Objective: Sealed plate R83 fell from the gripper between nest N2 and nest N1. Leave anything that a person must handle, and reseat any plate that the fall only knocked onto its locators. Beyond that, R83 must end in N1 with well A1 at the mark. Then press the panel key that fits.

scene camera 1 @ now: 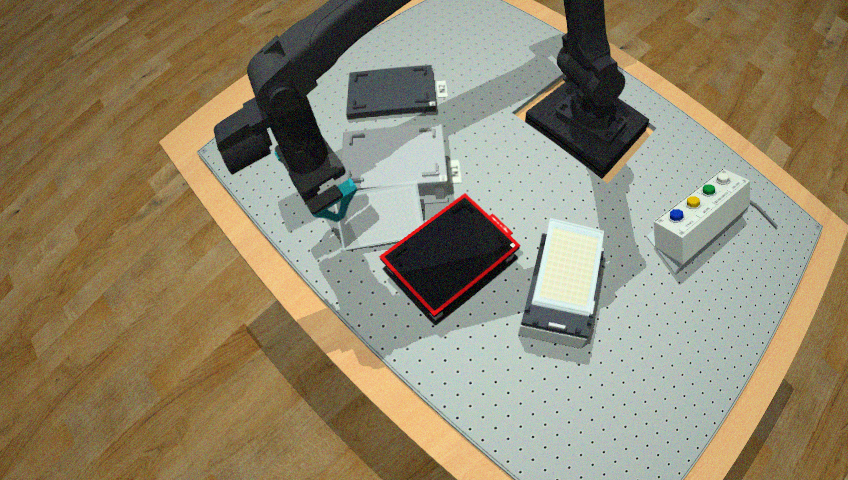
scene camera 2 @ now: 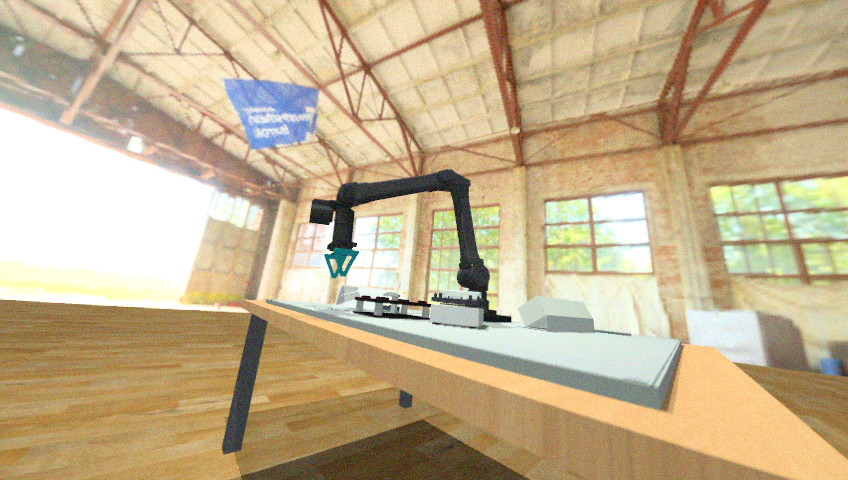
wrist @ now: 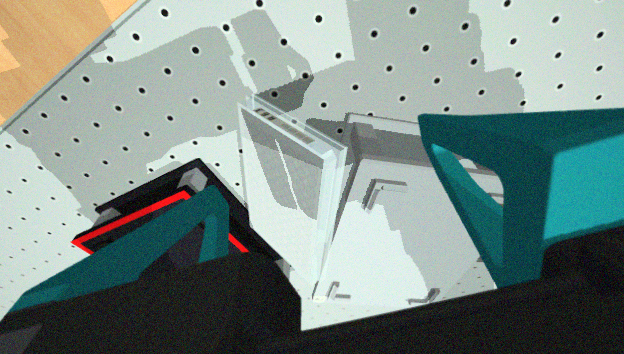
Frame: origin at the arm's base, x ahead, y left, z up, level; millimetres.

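Where they show: gripper, fingertip midpoint: (scene camera 1: 325, 196) (scene camera 2: 338, 277) (wrist: 314, 164); arm's base, origin of the base link: (scene camera 1: 591, 119).
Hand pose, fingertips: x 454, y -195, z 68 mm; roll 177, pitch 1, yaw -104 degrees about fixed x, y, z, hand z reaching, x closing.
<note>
Each offset is from my fingertips to the top centre of the thing. "pt": to the spot under its first point.
My gripper (scene camera 1: 338, 208) (scene camera 2: 338, 274) (wrist: 314, 164) is open and empty above the table. Clear plate R83 {dx -47, dy +57, dz -19 mm} (scene camera 1: 386, 217) (wrist: 285, 200) stands tilted between pale nest N1 {dx -133, dy +4, dz -24 mm} (scene camera 1: 395, 157) (wrist: 385, 235) and a red-bordered black nest {dx -69, dy +178, dz -44 mm} (scene camera 1: 452, 255) (wrist: 135, 215). It shows between my fingers in the wrist view, below them. N1 holds no plate; a small pale mark {dx -148, dy +96, dz -30 mm} (wrist: 319, 299) is at one corner. Dark nest N2 {dx -273, dy -142, dz -67 mm} (scene camera 1: 389, 92) is bare. The panel {dx -409, dy +474, dz -6 mm} (scene camera 1: 708, 228) (scene camera 2: 562, 318) has blue {dx -344, dy +430, dz -15 mm} (scene camera 1: 676, 214), yellow {dx -392, dy +445, dz -15 mm} (scene camera 1: 693, 201), green {dx -439, dy +460, dz -15 mm} (scene camera 1: 708, 189) and white {dx -487, dy +475, dz -15 mm} (scene camera 1: 723, 177) keys. Their labels are unreadable.
A yellowish plate {dx -146, dy +333, dz -8 mm} (scene camera 1: 568, 267) lies on a dark nest on a grey block {pt dx -64, dy +373, dz -66 mm} (scene camera 1: 553, 337), toward its far end; its seating is unclear. The arm's black base (scene camera 1: 586, 127) stands behind. The red-bordered nest is raised on posts close to R83.
</note>
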